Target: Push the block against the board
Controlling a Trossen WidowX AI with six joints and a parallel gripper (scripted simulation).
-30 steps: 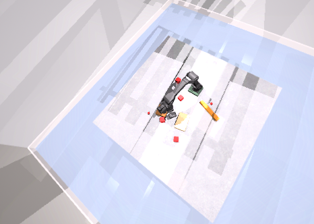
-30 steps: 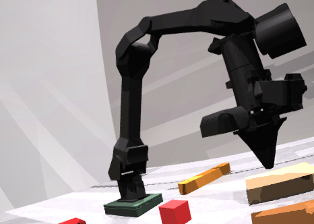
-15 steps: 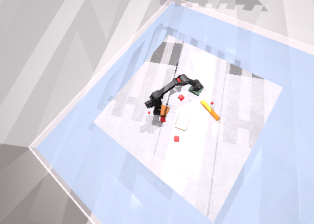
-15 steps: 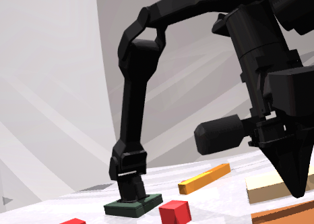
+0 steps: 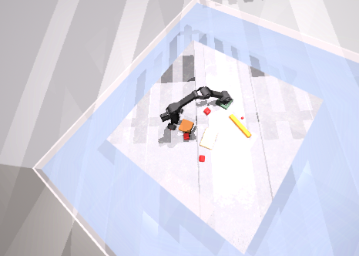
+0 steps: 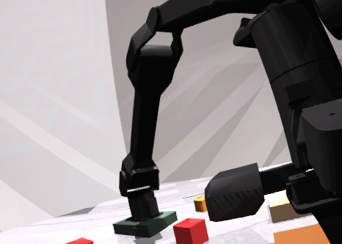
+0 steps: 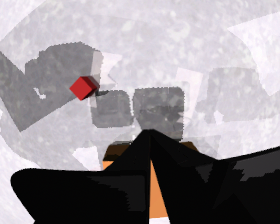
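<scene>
The orange square block lies 3 cm behind my gripper tip, 8 cm to the left of it and 3 cm below it. Round my gripper tip: pale tan block 7 cm behind, 28 cm to the left, 3 cm below; then long yellow-orange bar 30 cm behind, 41 cm to the left, 3 cm below.
</scene>
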